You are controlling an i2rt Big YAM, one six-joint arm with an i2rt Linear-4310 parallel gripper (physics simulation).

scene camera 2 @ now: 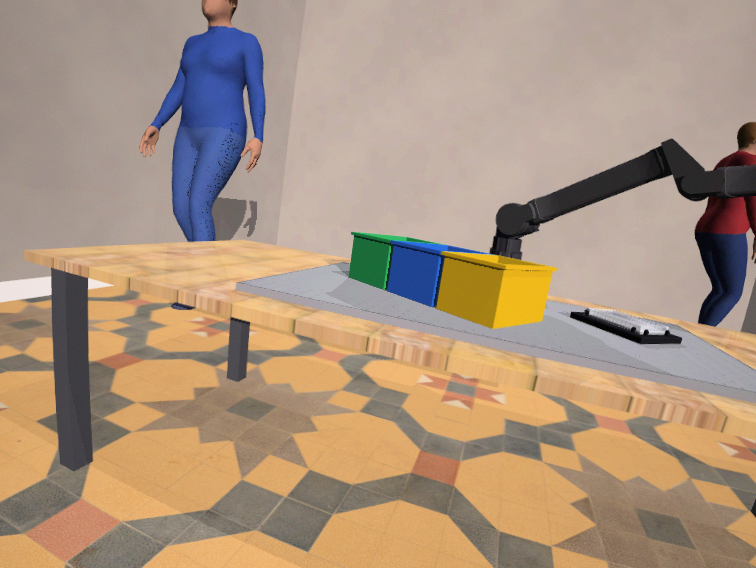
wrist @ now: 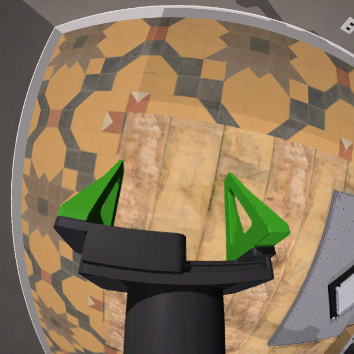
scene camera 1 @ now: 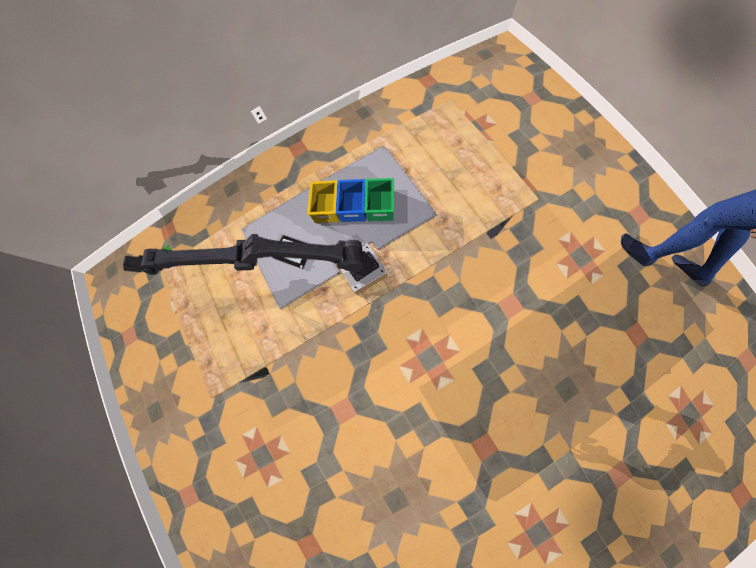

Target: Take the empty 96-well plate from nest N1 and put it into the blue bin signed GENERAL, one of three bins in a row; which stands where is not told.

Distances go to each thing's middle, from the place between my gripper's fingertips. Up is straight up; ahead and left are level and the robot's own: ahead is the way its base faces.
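Scene:
Counting from my hand, I find the clear 96-well plate (scene camera 2: 623,320) 260 mm behind, 500 mm to the right and 170 mm below. The black nest (scene camera 2: 638,338) is 260 mm behind my hand and 500 mm to the right of it, and it sits 190 mm below.

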